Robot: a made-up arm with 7 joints. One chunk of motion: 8 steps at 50 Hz.
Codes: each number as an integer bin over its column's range. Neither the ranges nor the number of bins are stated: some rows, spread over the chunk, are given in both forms.
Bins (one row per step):
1: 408 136 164 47 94 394 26
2: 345 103 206 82 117 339 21
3: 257 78 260 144 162 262 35
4: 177 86 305 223 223 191 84
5: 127 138 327 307 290 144 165
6: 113 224 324 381 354 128 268
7: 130 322 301 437 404 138 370
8: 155 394 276 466 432 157 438
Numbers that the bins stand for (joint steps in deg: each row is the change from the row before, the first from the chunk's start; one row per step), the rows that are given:
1: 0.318 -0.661 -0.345 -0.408 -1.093 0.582 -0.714
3: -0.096 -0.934 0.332 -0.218 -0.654 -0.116 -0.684
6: -0.490 -0.248 0.783 0.246 0.586 -0.824 0.092
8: -0.375 0.550 0.444 0.412 1.090 -0.670 0.657
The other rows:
2: 0.145 -0.816 -0.049 -0.340 -0.944 0.291 -0.730
4: -0.315 -0.896 0.649 -0.064 -0.260 -0.491 -0.521
5: -0.452 -0.652 0.804 0.101 0.173 -0.739 -0.251
7: -0.444 0.212 0.621 0.355 0.909 -0.771 0.431

